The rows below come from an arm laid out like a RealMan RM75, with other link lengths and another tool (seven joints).
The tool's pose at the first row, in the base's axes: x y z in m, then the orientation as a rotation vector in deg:
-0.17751 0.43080 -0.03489 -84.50 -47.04 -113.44
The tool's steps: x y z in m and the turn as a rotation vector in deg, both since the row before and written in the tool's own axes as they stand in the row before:
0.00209 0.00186 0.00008 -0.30 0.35 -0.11
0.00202 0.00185 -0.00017 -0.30 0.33 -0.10
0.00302 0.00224 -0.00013 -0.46 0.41 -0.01
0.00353 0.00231 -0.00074 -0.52 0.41 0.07
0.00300 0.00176 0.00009 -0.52 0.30 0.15
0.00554 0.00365 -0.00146 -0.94 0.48 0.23
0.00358 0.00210 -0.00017 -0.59 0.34 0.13
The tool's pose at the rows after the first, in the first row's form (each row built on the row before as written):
-0.17666 0.42948 -0.03257 -84.27 -46.73 -113.93
-0.17598 0.42798 -0.03038 -84.06 -46.42 -114.40
-0.17528 0.42616 -0.02716 -83.86 -45.85 -114.96
-0.17509 0.42379 -0.02360 -83.70 -45.15 -115.50
-0.17463 0.42241 -0.02044 -83.67 -44.43 -115.91
-0.17459 0.41837 -0.01498 -83.68 -43.18 -116.64
-0.17427 0.41644 -0.01132 -83.64 -42.39 -117.13

